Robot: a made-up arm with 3 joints.
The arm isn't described. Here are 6 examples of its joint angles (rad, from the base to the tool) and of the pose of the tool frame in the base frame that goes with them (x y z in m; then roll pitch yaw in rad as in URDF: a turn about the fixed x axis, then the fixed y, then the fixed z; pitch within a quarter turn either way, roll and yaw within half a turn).
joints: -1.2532 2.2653 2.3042
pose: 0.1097 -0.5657 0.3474 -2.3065 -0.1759 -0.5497
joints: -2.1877 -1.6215 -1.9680
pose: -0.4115 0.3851 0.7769 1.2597 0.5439 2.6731
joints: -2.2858 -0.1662 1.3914
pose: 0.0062 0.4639 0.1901 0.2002 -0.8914 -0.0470
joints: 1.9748 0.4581 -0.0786
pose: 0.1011 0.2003 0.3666 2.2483 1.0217 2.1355
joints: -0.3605 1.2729 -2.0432
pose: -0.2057 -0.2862 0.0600 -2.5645 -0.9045 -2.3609
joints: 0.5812 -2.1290 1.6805
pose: 0.6882 0.0690 -0.3287 -1.1696 1.0404 2.9570
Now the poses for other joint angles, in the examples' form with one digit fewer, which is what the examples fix.
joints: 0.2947 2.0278 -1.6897
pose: 0.095 -0.571 0.121 2.317 -1.208 -0.305
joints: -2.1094 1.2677 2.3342
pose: 0.151 -0.240 0.000 -0.988 -0.195 -0.738
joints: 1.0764 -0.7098 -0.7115
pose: 0.138 0.568 -0.071 -0.625 0.197 -0.527
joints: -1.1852 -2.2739 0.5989
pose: 0.320 -0.009 0.952 1.609 0.785 -1.099
